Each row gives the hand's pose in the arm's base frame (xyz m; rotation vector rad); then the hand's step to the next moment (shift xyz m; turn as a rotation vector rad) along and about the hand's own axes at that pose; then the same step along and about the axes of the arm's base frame.
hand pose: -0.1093 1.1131 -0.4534 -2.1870 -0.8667 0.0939
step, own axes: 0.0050 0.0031 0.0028 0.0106 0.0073 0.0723
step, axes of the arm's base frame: 0.0046 0.0034 -0.0031 -0.0113 0.0488 -0.0537
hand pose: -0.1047 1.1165 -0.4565 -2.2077 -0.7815 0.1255
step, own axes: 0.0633 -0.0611 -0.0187 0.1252 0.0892 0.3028
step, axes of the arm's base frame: 0.0269 0.0553 0.0656 0.0471 0.2205 -0.2539
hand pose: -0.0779 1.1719 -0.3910 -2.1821 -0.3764 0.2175
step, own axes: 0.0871 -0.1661 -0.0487 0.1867 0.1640 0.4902
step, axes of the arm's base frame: 0.0644 0.0868 0.1608 0.0649 0.3405 -0.4265
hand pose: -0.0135 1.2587 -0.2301 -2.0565 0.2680 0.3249
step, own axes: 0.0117 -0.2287 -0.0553 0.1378 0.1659 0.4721
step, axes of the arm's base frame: 0.0911 0.0606 0.2086 0.0205 0.3264 -0.4030
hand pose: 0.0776 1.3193 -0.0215 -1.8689 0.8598 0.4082
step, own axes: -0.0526 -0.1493 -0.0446 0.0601 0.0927 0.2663
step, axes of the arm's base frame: 0.0666 0.0176 0.1493 0.0000 0.1910 -0.2159
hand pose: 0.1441 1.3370 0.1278 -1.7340 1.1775 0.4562
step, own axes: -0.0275 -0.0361 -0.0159 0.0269 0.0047 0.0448
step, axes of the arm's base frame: 0.0153 0.0031 0.0455 0.0172 0.0245 -0.0431
